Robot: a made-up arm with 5 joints.
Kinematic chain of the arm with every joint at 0, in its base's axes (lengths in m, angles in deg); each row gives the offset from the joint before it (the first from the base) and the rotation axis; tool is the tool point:
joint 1: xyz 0 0 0.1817 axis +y
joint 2: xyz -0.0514 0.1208 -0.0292 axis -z
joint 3: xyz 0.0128 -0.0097 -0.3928 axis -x
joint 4: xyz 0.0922 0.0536 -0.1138 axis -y
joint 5: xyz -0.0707 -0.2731 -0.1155 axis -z
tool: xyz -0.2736 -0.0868 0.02
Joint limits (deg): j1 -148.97..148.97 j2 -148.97..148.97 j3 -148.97..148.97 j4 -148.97..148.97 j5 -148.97..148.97
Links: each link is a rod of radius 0.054 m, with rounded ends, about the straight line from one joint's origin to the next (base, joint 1, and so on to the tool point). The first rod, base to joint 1, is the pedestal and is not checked.
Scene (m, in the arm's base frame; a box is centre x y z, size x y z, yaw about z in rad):
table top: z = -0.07
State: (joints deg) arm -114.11 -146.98 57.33 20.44 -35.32
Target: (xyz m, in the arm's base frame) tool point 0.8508 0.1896 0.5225
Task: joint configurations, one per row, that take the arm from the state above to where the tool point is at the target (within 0.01 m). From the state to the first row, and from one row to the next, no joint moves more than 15 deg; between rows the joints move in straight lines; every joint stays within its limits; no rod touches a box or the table.
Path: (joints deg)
1: -110.78 -141.41 43.09 24.30 -31.11
2: -107.45 -135.85 28.86 28.17 -26.89
3: -104.12 -130.28 14.62 32.03 -22.68
4: -100.80 -124.72 0.38 35.89 -18.47
5: -97.47 -119.15 -13.85 39.76 -14.26

